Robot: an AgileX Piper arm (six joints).
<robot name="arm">
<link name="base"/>
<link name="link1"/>
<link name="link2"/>
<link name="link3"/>
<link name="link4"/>
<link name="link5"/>
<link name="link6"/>
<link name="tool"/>
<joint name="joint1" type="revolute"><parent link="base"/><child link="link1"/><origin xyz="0 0 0.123"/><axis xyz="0 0 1"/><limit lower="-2.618" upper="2.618"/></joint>
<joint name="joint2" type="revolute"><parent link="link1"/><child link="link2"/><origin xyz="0 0 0"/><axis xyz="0 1 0"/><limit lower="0" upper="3.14"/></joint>
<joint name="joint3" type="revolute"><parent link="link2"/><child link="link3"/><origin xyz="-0.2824 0 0.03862"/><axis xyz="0 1 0"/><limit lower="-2.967" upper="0"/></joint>
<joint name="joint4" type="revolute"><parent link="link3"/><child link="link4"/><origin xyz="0.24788 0 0.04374"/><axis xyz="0.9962 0 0.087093"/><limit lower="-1.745" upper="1.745"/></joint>
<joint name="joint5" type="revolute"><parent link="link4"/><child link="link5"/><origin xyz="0 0 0"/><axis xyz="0 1 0"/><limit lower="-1.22" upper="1.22"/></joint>
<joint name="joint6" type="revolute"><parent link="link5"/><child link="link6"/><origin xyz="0.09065 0 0.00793"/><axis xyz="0.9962 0 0.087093"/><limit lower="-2.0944" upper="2.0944"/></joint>
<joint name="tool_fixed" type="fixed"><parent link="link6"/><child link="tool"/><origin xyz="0 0 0" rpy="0 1.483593 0"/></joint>
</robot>
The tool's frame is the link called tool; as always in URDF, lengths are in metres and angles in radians.
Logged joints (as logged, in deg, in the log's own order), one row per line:
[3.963 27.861 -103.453 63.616 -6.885 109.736]
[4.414 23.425 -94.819 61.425 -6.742 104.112]
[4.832 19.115 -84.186 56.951 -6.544 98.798]
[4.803 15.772 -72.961 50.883 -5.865 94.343]
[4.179 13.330 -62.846 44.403 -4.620 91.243]
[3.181 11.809 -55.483 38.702 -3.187 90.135]
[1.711 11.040 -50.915 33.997 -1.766 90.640]
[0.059 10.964 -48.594 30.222 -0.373 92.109]
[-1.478 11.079 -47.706 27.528 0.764 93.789]
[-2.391 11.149 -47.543 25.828 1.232 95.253]
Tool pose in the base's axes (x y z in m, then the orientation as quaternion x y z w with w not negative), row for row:
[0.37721 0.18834 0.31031 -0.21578 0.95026 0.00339 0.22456]
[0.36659 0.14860 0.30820 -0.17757 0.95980 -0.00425 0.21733]
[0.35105 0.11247 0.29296 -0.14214 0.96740 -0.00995 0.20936]
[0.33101 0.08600 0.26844 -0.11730 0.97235 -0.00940 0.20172]
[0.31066 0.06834 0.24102 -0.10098 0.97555 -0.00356 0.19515]
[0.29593 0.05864 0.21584 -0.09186 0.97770 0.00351 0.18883]
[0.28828 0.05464 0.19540 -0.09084 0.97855 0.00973 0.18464]
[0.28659 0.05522 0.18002 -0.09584 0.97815 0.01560 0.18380]
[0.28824 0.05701 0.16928 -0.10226 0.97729 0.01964 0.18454]
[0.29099 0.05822 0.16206 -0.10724 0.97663 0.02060 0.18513]
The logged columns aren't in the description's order. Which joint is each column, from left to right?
Columns, left to right: joint6, joint1, joint3, joint5, joint4, joint2.
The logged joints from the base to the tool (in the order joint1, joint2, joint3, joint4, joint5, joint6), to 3 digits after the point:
[27.861 109.736 -103.453 -6.885 63.616 3.963]
[23.425 104.112 -94.819 -6.742 61.425 4.414]
[19.115 98.798 -84.186 -6.544 56.951 4.832]
[15.772 94.343 -72.961 -5.865 50.883 4.803]
[13.330 91.243 -62.846 -4.620 44.403 4.179]
[11.809 90.135 -55.483 -3.187 38.702 3.181]
[11.040 90.640 -50.915 -1.766 33.997 1.711]
[10.964 92.109 -48.594 -0.373 30.222 0.059]
[11.079 93.789 -47.706 0.764 27.528 -1.478]
[11.149 95.253 -47.543 1.232 25.828 -2.391]

